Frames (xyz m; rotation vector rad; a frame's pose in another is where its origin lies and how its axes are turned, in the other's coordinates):
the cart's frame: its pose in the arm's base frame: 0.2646 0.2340 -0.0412 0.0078 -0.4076 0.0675
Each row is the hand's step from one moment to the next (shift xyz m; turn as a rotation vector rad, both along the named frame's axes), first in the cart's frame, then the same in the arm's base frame.
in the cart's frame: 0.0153 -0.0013 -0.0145 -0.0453 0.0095 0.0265
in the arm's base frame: 0.0198 0.0000 -0.0072 -0.0526 0.0060 0.0063
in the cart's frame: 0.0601 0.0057 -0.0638 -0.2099 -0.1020 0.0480
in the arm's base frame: 0.0799 0.0109 -0.0348 -0.2044 -0.1162 -0.0385
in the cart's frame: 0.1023 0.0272 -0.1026 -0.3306 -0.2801 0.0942
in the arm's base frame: 0.1325 0.0359 -0.0538 -0.3213 -0.3026 -0.0429
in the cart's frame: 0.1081 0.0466 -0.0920 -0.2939 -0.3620 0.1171
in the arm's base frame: 0.1323 0.0554 -0.0419 -0.2912 -0.3825 -0.0068
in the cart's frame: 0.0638 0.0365 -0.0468 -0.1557 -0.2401 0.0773
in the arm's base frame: 0.0745 0.0415 -0.0179 -0.1571 -0.2512 0.0107
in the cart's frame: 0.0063 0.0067 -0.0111 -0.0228 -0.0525 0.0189
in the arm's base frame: 0.0097 0.0073 -0.0077 -0.0248 -0.0542 0.0086
